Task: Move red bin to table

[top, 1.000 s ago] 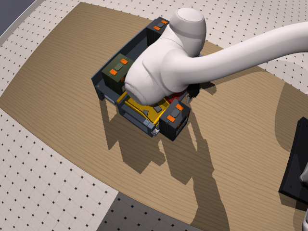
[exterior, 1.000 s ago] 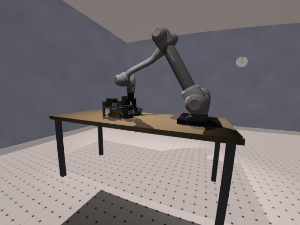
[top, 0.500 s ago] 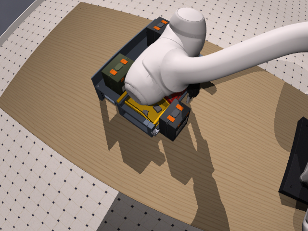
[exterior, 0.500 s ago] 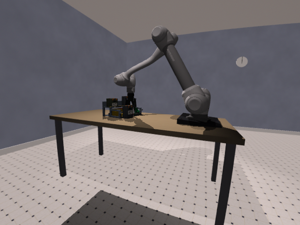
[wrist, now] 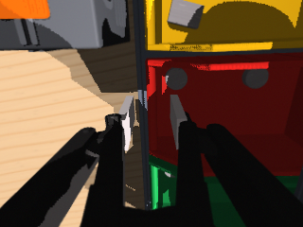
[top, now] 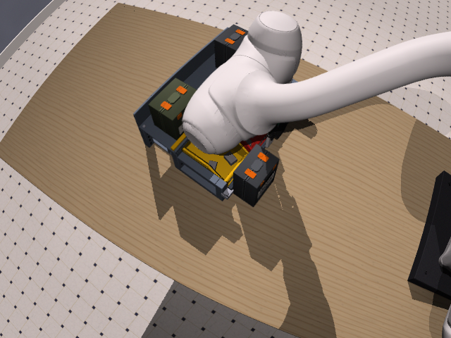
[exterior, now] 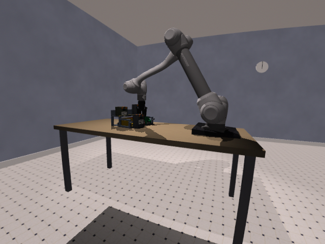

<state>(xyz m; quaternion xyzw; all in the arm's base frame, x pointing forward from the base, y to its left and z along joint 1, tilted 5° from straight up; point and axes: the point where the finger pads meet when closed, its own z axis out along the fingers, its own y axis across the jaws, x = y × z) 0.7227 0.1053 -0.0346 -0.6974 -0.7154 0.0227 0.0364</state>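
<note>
Right now the red open bin is 8 cm ahead of my hand and 2 cm below it. Round my hand: green bin (11 cm to the right, 8 cm ahead, 2 cm below); yellow bin (11 cm to the left, 8 cm ahead, 2 cm below).
</note>
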